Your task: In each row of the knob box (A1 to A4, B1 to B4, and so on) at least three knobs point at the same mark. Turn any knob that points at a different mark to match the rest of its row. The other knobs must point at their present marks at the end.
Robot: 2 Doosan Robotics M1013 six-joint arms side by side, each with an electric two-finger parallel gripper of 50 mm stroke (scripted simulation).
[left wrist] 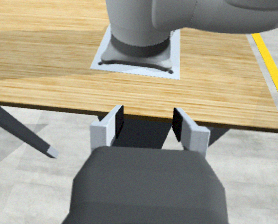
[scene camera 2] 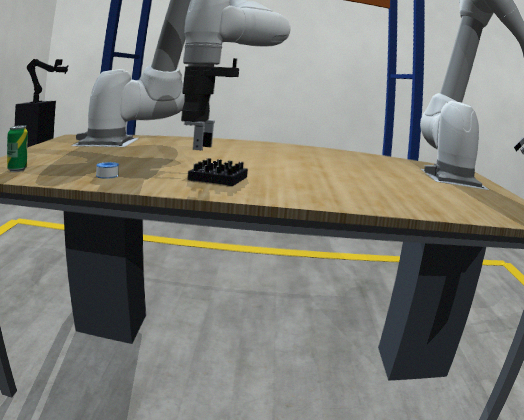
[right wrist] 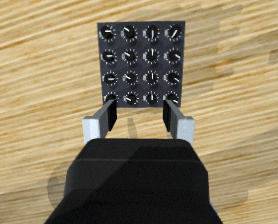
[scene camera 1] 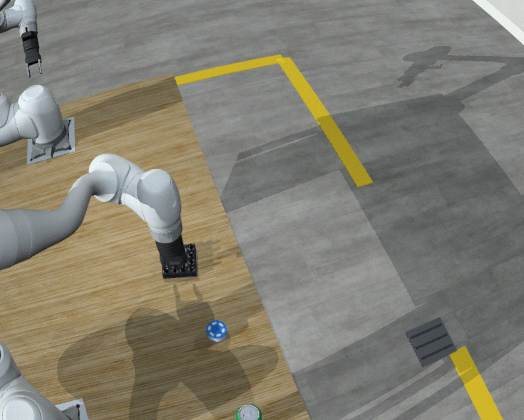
Labels:
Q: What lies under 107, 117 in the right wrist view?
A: My right gripper.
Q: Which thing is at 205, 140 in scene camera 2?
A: My right gripper.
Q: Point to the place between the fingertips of my left gripper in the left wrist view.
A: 148, 116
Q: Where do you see a base plate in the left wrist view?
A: At 175, 44

